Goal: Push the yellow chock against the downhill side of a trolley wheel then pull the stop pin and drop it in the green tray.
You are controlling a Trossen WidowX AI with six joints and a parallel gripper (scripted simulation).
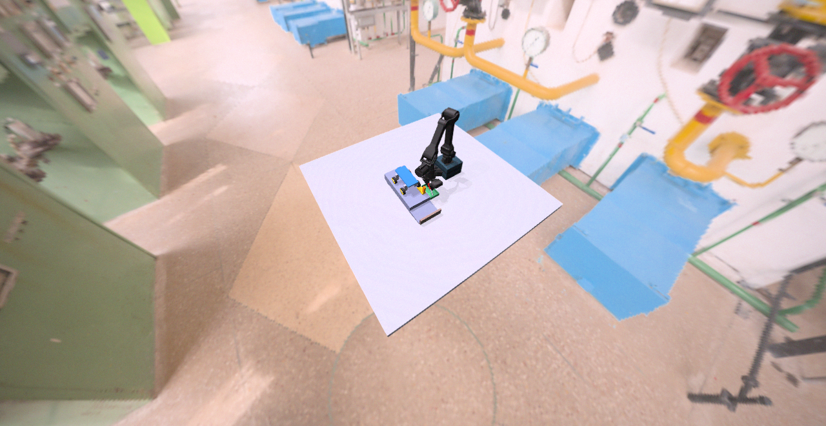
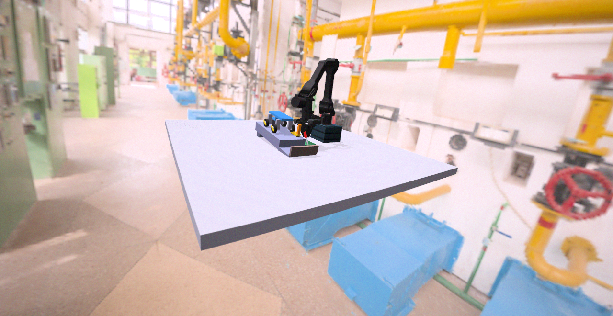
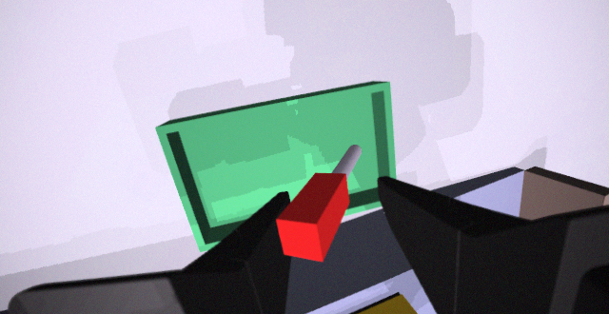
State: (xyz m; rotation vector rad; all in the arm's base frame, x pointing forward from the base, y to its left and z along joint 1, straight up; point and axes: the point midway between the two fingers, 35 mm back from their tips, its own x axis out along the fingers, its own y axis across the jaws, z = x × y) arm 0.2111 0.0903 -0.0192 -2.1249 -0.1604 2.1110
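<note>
Now: gripper tip 6 cm above the green tray and 1 cm to the left of it. From my gripper tip the other things lie so: grey ramp: 12 cm ahead, 10 cm to the right; then red-headed stop pin: 1 cm below; then yellow chock: 7 cm ahead, 3 cm above.
</note>
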